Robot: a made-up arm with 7 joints.
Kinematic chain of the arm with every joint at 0, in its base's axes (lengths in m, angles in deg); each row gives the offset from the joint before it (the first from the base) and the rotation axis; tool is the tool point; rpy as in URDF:
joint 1: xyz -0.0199 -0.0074 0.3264 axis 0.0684 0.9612 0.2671
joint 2: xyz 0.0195 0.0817 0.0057 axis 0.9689 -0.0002 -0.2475
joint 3: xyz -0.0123 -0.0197 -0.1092 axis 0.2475 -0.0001 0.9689
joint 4: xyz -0.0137 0.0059 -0.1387 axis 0.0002 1 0
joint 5: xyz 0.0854 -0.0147 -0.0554 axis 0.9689 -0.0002 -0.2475
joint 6: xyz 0.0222 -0.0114 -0.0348 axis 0.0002 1 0
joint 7: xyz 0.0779 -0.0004 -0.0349 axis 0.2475 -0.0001 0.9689
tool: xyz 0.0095 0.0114 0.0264 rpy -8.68 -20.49 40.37
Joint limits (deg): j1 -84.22..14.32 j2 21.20..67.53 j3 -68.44..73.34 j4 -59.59..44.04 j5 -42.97..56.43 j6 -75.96..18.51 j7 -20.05..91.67
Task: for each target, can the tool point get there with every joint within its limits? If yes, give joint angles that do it. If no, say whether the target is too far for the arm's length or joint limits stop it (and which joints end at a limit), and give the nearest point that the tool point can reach.
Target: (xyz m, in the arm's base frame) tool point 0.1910 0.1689 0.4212
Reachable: yes | joints -47.51 56.15 31.91 -44.83 6.55 -19.76 72.61
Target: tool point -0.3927 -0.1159 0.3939
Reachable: no: joint limits stop it (at a limit: joint 1, joint 2, joint 3, joint 4, joint 5, joint 6, joint 7) | nearest point -0.0874 0.0033 0.1858 | short by 0.388 m
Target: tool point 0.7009 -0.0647 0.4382
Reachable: no: too far | nearest point 0.4616 0.0015 0.3686 | short by 0.258 m
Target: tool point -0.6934 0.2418 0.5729
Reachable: no: too far | nearest point -0.0373 0.2252 0.4707 | short by 0.664 m
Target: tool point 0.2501 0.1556 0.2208
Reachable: yes | joints -25.89 37.68 5.75 -13.93 -3.13 -44.38 6.55
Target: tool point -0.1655 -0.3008 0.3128
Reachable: no: joint limits stop it (at a limit: joint 1, joint 2, joint 3, joint 4, joint 5, joint 6, joint 7) | nearest point -0.0300 -0.0823 0.1622 | short by 0.298 m
